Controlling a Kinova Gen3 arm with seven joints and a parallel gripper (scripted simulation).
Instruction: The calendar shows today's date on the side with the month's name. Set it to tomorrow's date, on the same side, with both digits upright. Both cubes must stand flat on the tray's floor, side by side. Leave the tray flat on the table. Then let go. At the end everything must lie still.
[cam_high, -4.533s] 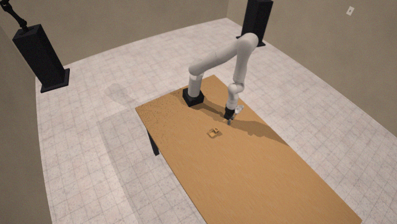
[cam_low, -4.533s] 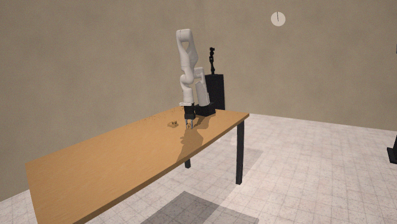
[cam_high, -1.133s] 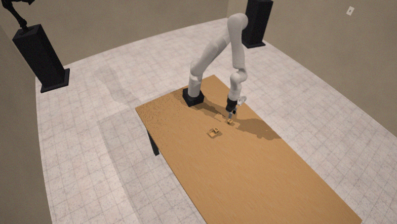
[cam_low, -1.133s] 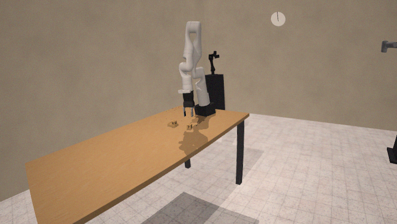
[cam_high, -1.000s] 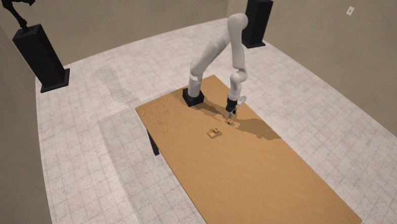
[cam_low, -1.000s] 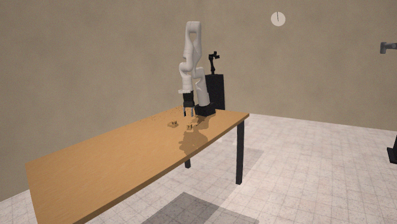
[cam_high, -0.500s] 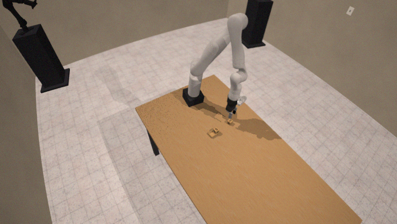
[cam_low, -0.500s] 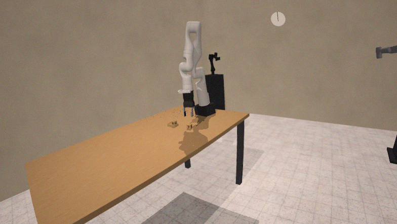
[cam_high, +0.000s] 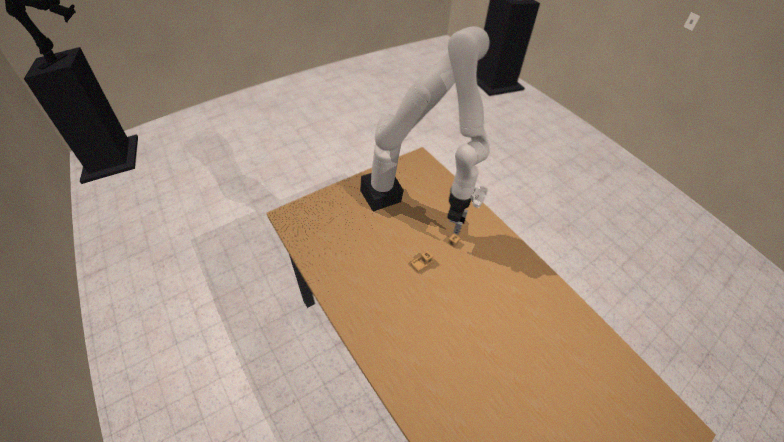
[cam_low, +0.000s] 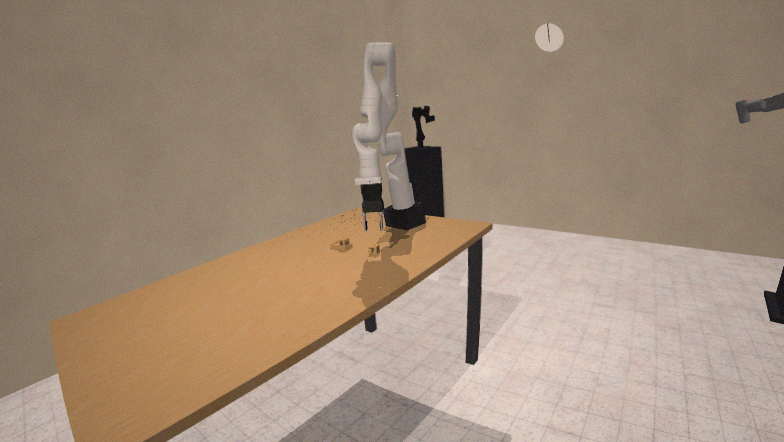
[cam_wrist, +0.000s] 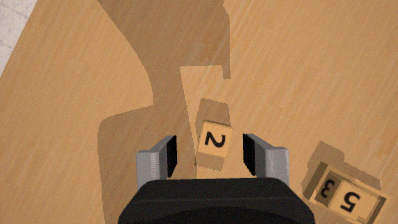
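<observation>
Right now the wooden date cube is 9 cm below my hand and 1 cm to the right of it. The rest, counted from my hand: wooden tray (16 cm to the right, 10 cm below, 4 cm ahead).
</observation>
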